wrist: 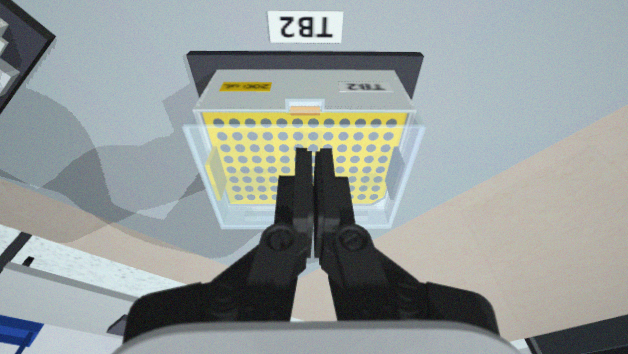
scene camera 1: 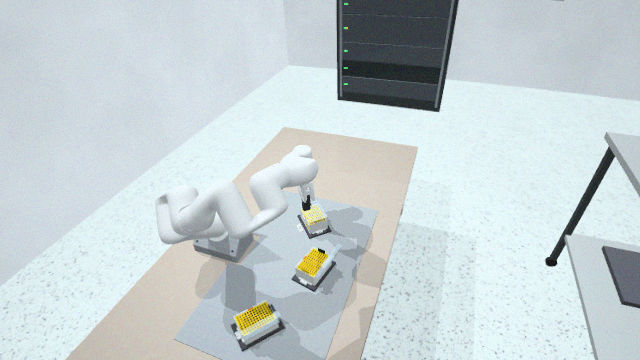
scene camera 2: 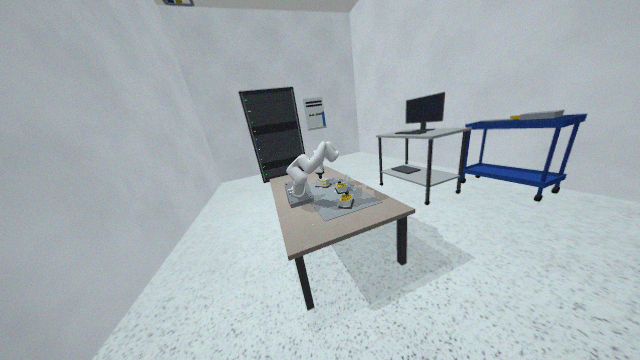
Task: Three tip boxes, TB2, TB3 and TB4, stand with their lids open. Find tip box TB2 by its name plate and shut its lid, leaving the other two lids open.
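Frame: origin at the arm's base, x ahead, y left, z up, level; metres.
Seen in the pictures: gripper, between the fingertips: (wrist: 312, 170) (scene camera 1: 306, 209) (scene camera 2: 320, 178); arm's base, origin of its link: (scene camera 1: 217, 225) (scene camera 2: 298, 190).
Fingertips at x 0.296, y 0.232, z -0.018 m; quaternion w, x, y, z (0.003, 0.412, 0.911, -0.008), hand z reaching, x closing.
Pixels of each thing's middle, then the offset from my fingertips to it. "*": a spot on its surface instead. Level surfaces: height alone.
- Tip box TB2, middle of its body: (wrist: 306, 133) (scene camera 1: 311, 218) (scene camera 2: 322, 182) dx +0.015, dy +0.009, dz -0.056 m
- middle tip box, middle of its body: (scene camera 1: 313, 260) (scene camera 2: 340, 184) dx +0.126, dy -0.230, dz -0.030 m
- grey mat, height of its surface: dz -0.095 m
- wooden table, height of its surface: dz -0.098 m
- black base, a spot on its surface: (wrist: 30, 45) * dx +0.102, dy -0.151, dz -0.087 m
Tip box TB2 (scene camera 1: 316, 226) (scene camera 2: 324, 184) (wrist: 305, 90) stands at the far end of the mat, with its name plate (wrist: 306, 27) (scene camera 1: 300, 227) in front of it. Its clear lid (wrist: 240, 218) lies down over the yellow tip rack; I cannot tell whether it is fully seated. My gripper (wrist: 312, 170) (scene camera 1: 306, 206) (scene camera 2: 320, 176) is shut and empty, its fingertips over the top of this lid. The middle tip box (scene camera 1: 314, 263) (scene camera 2: 341, 188) has its clear lid (scene camera 1: 335, 251) standing open. The near tip box (scene camera 1: 257, 322) (scene camera 2: 345, 202) shows its yellow rack uncovered. I cannot read which is TB3 or TB4.
The boxes stand on a grey mat (scene camera 1: 207, 330) (scene camera 2: 330, 214) on the wooden table (scene camera 1: 360, 155) (scene camera 2: 300, 237). The middle box stands close to TB2. The arm's base (scene camera 1: 220, 250) (scene camera 2: 300, 199) is beside the mat. A corner of another black base (wrist: 30, 45) shows at the wrist view's upper left.
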